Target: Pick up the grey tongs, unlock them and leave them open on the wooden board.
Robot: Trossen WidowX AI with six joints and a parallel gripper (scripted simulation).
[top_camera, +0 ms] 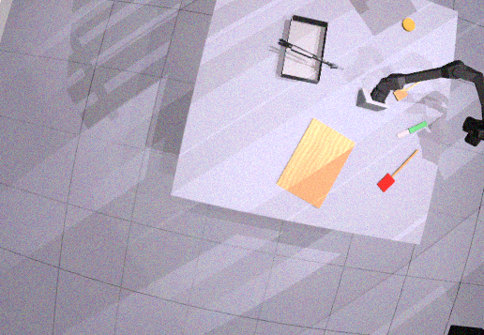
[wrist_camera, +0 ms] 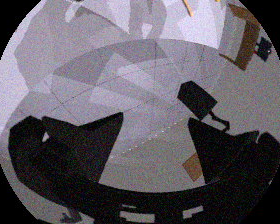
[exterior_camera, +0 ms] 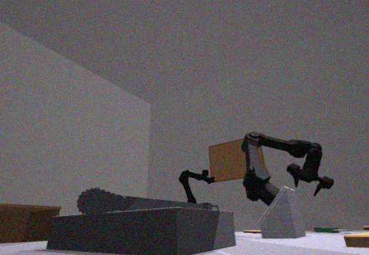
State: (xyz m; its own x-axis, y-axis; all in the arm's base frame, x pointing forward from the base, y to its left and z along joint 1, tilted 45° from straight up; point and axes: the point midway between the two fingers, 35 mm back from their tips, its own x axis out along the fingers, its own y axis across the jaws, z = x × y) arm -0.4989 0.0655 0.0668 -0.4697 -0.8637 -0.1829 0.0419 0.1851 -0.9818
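Right now the roasting tin is 890 mm ahead of my gripper tip, 140 mm to the right of it and 140 mm below it. Also, from my gripper tip: yellow disc (450 mm to the right, 370 mm ahead, 160 mm below); then wooden board (710 mm ahead, 380 mm to the left, 160 mm below); then red spatula (330 mm to the left, 300 mm ahead, 160 mm below).
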